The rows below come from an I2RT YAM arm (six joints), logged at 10 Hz.
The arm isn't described. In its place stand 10 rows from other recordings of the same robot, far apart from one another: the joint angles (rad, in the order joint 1, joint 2, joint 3, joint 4, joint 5, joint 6), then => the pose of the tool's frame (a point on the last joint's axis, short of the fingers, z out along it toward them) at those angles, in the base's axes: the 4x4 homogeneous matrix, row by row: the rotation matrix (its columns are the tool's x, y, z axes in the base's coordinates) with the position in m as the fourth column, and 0 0 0 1 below.
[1.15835, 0.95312, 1.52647, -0.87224, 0.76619, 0.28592] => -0.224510 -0.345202 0.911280 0.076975; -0.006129 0.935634 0.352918 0.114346; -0.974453 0.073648 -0.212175 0.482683; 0 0 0 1
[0.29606, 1.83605, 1.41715, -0.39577, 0.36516, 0.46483] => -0.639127 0.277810 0.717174 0.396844; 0.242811 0.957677 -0.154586 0.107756; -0.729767 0.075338 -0.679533 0.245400; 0 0 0 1
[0.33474, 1.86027, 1.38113, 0.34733, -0.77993, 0.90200] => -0.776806 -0.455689 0.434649 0.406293; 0.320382 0.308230 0.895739 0.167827; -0.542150 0.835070 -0.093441 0.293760; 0 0 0 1
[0.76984, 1.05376, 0.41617, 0.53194, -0.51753, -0.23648] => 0.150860 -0.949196 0.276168 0.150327; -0.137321 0.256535 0.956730 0.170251; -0.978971 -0.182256 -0.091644 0.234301; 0 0 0 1
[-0.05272, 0.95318, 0.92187, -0.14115, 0.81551, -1.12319] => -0.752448 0.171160 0.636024 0.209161; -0.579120 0.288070 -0.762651 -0.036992; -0.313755 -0.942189 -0.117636 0.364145; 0 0 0 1
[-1.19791, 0.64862, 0.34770, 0.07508, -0.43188, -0.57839] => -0.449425 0.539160 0.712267 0.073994; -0.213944 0.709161 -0.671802 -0.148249; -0.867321 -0.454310 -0.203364 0.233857; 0 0 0 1
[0.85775, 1.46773, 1.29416, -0.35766, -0.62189, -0.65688] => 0.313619 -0.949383 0.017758 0.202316; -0.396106 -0.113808 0.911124 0.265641; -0.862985 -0.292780 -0.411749 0.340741; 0 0 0 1
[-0.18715, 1.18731, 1.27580, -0.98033, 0.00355, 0.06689] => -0.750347 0.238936 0.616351 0.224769; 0.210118 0.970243 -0.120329 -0.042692; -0.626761 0.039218 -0.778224 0.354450; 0 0 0 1
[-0.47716, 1.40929, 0.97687, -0.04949, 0.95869, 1.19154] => 0.691154 0.718657 0.076407 0.260960; 0.243548 -0.132070 -0.960855 -0.167718; -0.680434 0.682707 -0.266308 0.282094; 0 0 0 1
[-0.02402, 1.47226, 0.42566, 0.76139, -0.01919, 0.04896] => -0.280666 0.019364 0.959610 0.273701; 0.055688 0.998441 -0.003860 -0.005892; -0.958188 0.052356 -0.281307 0.163314; 0 0 0 1
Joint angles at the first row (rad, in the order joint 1, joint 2, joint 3, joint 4, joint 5, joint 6):
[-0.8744 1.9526 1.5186 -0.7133 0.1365 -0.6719]
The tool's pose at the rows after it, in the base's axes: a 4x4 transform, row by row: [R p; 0 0 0 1], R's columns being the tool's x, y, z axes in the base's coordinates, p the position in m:
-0.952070 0.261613 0.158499 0.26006; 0.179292 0.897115 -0.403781 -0.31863; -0.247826 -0.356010 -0.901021 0.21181; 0 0 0 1
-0.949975 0.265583 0.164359 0.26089; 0.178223 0.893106 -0.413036 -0.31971; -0.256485 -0.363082 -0.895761 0.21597; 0 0 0 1
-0.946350 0.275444 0.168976 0.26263; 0.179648 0.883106 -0.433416 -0.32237; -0.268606 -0.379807 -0.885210 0.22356; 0 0 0 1
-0.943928 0.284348 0.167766 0.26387; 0.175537 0.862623 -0.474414 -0.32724; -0.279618 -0.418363 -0.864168 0.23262; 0 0 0 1
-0.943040 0.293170 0.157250 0.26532; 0.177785 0.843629 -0.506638 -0.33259; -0.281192 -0.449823 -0.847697 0.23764; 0 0 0 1
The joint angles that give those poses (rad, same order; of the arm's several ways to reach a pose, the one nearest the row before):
[-0.8744 1.9516 1.5225 -0.7133 0.1379 -0.6703]
[-0.8744 1.9497 1.5343 -0.7148 0.1393 -0.6693]
[-0.8745 1.9497 1.5604 -0.7194 0.1489 -0.6657]
[-0.8774 1.9497 1.5885 -0.7096 0.1751 -0.6730]
[-0.8806 1.9591 1.6157 -0.7026 0.2027 -0.6775]

